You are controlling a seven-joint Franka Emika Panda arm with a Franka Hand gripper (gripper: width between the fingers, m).
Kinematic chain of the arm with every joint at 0, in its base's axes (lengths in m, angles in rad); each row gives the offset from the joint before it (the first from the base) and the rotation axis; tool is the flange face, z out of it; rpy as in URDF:
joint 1: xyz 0 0 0.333 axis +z
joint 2: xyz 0 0 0 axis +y
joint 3: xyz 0 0 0.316 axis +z
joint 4: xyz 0.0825 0 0 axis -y
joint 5: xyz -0.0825 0 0.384 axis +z
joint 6: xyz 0 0 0 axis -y
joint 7: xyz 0.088 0 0 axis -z
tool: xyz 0 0 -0.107 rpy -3.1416 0 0
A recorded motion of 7 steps. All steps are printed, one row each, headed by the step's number.
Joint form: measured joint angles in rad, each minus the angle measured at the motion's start. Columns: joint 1, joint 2, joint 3, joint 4, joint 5, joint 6, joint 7.
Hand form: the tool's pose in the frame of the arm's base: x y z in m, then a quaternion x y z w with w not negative. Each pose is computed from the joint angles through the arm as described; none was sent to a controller.
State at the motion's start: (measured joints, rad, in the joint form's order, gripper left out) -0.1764 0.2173 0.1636 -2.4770 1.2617 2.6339 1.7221
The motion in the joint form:
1: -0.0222 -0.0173 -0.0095 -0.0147 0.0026 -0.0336 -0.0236
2: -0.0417 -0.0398 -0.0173 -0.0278 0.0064 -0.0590 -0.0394
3: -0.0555 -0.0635 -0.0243 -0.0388 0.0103 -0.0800 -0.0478
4: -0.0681 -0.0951 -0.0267 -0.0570 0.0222 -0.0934 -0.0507
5: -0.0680 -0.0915 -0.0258 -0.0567 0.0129 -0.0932 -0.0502
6: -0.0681 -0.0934 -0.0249 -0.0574 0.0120 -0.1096 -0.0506
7: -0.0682 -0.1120 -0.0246 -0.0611 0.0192 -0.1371 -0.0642
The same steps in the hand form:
1: 0.4491 -0.0366 0.1962 -0.11744 0.94759 0.24568 0.16707
2: 0.4447 -0.0457 0.2013 -0.11454 0.94527 0.25131 0.17377
3: 0.4415 -0.0524 0.2076 -0.11119 0.94311 0.25574 0.18106
4: 0.4364 -0.0573 0.2153 -0.10380 0.94158 0.25844 0.18935
5: 0.4363 -0.0567 0.2139 -0.10774 0.94191 0.25785 0.18629
6: 0.4360 -0.0542 0.2140 -0.11063 0.93981 0.26516 0.18497
7: 0.4361 -0.0507 0.2203 -0.11912 0.93464 0.27483 0.19167

